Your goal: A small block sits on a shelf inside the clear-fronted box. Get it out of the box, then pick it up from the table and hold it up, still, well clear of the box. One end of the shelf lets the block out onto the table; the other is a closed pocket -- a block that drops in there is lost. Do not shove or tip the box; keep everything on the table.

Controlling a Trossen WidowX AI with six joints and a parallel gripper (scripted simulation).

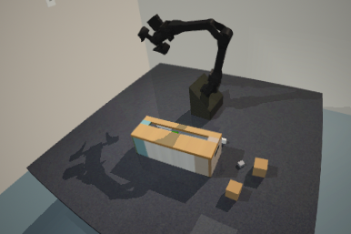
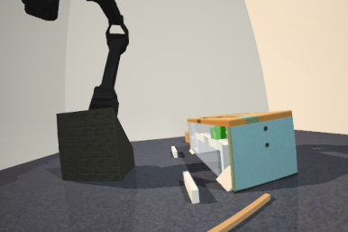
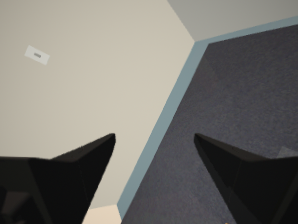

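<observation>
My gripper tip is 34 cm to the right of the box, 32 cm short of it and 31 cm above it. From my gripper tip the other things lie so: thin tan stick (37 cm below, 26 cm ahead, 8 cm to the left).
</observation>
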